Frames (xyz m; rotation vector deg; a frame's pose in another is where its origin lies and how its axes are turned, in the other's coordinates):
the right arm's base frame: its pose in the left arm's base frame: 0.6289 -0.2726 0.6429 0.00 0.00 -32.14
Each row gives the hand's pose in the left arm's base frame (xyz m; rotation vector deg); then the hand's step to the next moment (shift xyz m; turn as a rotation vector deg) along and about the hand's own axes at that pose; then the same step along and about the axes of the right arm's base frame.
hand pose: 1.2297 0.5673 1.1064 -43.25 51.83 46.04
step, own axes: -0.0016 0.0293 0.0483 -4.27 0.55 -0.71
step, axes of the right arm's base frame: -0.0350 0.0418 0.0151 -1.22 -2.51 3.35
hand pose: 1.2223 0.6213 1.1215 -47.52 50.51 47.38
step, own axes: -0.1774 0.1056 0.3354 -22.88 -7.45 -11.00
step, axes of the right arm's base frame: -0.2019 0.2160 0.2601 4.86 -18.90 17.87
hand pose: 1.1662 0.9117 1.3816 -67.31 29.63 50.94
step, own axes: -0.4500 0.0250 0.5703 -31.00 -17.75 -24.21
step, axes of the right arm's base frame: -0.4888 0.1575 0.5144 17.74 -29.99 25.46
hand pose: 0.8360 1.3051 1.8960 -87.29 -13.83 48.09
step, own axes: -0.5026 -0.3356 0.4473 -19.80 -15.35 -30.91
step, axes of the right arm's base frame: -0.4946 -0.1999 0.5298 26.66 -22.89 18.66
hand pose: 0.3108 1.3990 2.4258 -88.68 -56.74 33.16
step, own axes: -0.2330 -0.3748 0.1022 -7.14 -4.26 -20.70
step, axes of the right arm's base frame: -0.1843 -0.2843 0.3007 19.21 -8.37 7.67
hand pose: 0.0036 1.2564 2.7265 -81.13 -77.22 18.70
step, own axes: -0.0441 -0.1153 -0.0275 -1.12 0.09 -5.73
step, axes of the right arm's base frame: -0.0031 -0.0951 0.0833 5.57 -0.95 1.49
